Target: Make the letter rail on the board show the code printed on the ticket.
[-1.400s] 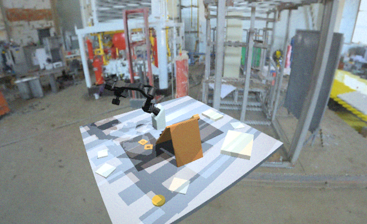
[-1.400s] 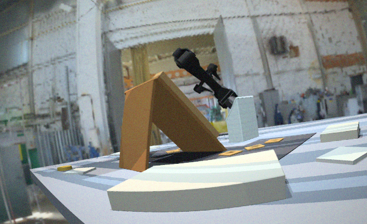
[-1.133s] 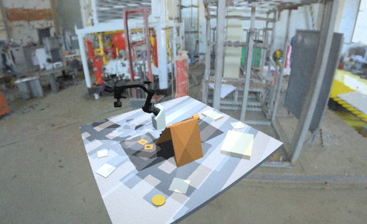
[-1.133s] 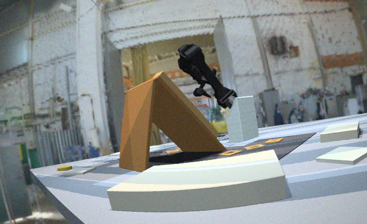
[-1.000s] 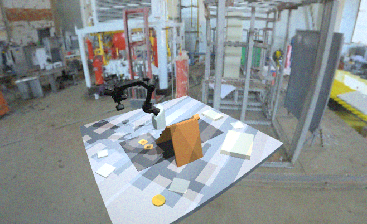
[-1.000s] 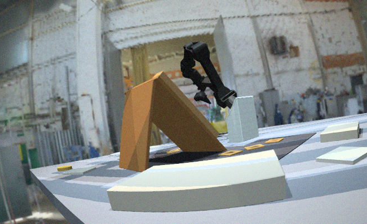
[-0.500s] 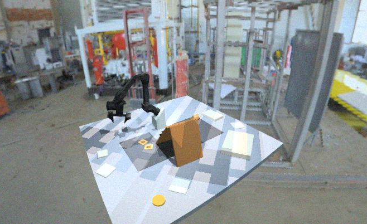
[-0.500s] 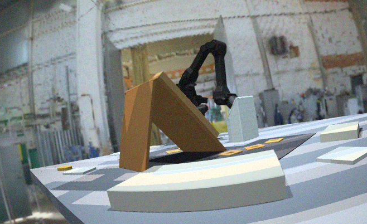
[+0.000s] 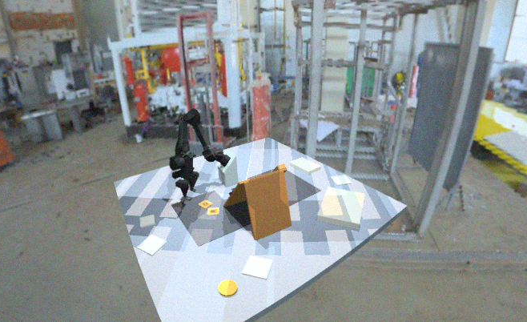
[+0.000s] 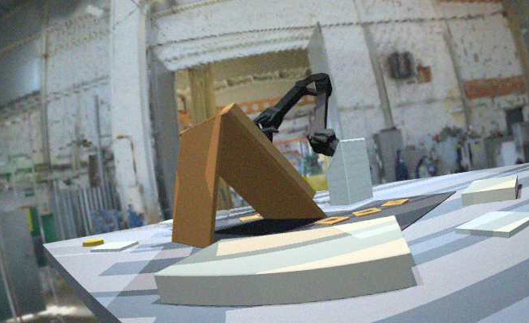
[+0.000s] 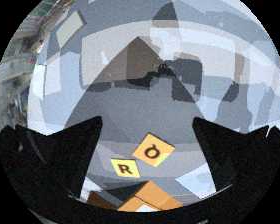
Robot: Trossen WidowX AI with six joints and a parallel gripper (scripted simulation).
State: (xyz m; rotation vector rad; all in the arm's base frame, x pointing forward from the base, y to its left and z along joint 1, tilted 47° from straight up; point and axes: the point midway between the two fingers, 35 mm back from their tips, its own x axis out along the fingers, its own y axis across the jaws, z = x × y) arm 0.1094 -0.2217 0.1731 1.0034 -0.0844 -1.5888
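My gripper tip is now 50 cm to the right of the yellow letter tile, 11 cm short of it and 6 cm above it. The rest, counted from my gripper tip: dark mat (30 cm to the left, 9 cm ahead, 7 cm below); white ticket (24 cm to the left, 18 cm ahead, 1 cm above); cream box (66 cm to the left, 49 cm ahead, 5 cm below).
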